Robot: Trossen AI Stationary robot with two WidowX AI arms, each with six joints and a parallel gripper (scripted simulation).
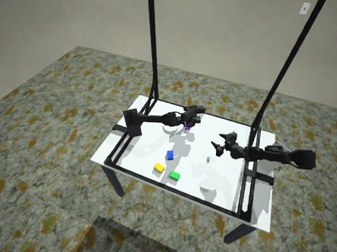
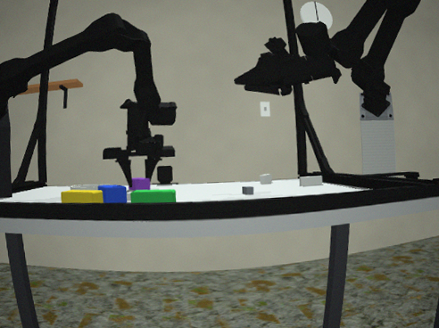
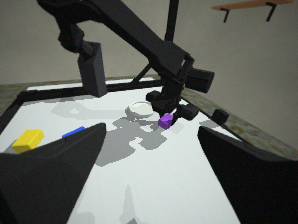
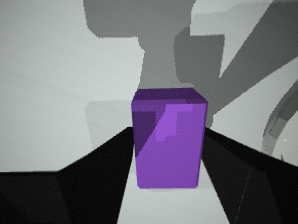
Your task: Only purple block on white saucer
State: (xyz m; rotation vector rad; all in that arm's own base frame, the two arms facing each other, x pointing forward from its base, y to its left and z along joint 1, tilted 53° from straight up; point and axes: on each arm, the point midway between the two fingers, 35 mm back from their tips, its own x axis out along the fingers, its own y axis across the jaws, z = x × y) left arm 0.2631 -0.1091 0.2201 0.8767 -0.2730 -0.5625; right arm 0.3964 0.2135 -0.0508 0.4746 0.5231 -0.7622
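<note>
Right now my right hand is 130 mm to the left of the white saucer, 40 mm short of it and 30 mm above it. The rest, counted from my right hand: purple block 30 mm below; small grey cube 240 mm ahead, 210 mm to the left, 30 mm below; blue block 300 mm ahead, 50 mm to the right, 30 mm below.
</note>
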